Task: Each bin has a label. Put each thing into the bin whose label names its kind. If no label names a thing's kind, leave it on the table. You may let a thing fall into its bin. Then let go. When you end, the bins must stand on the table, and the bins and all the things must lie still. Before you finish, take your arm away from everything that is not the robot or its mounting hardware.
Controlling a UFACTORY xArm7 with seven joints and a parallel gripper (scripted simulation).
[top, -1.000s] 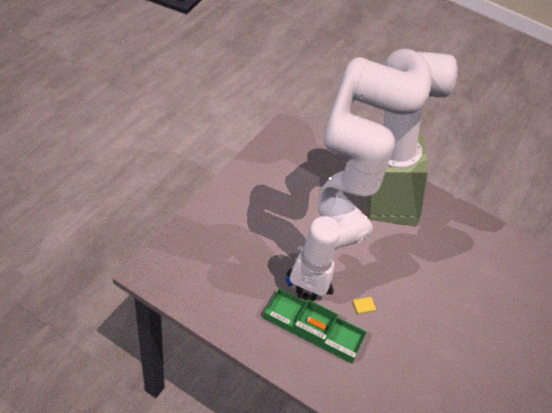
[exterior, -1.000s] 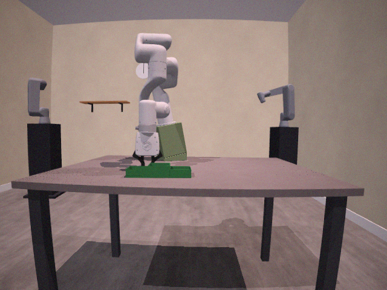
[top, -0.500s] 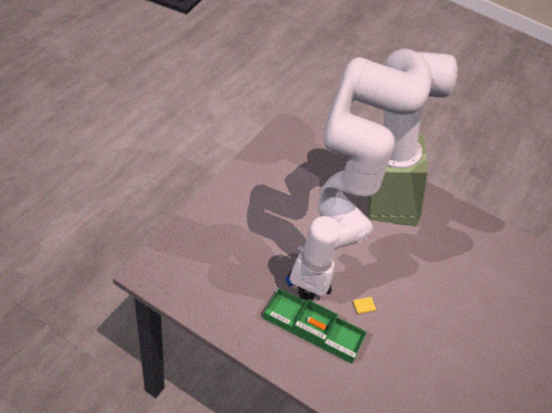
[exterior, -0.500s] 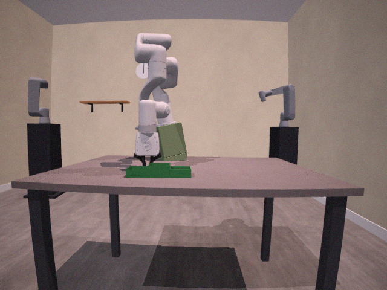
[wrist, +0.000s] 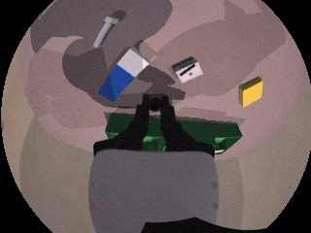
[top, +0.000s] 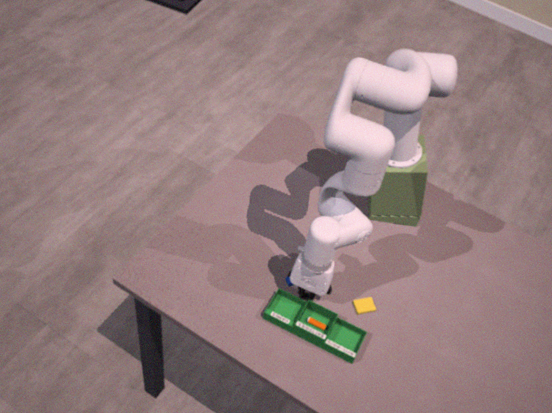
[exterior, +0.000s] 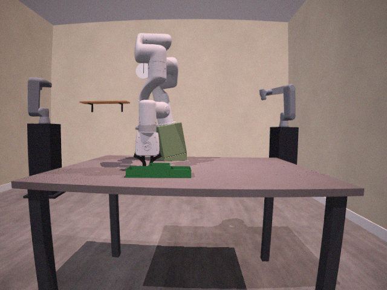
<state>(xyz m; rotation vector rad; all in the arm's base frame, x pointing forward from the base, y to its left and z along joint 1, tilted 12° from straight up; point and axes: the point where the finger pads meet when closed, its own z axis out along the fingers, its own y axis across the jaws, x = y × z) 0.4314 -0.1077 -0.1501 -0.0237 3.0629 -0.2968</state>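
Right now the grey thing is 5 cm behind my hand, 3 cm to the left of it and 1 cm below it. Round my hand: black round piece (2 cm below); then blue-and-white block (5 cm behind, 3 cm to the right, 2 cm below); then orange thing (7 cm ahead, 6 cm to the left, 1 cm below).
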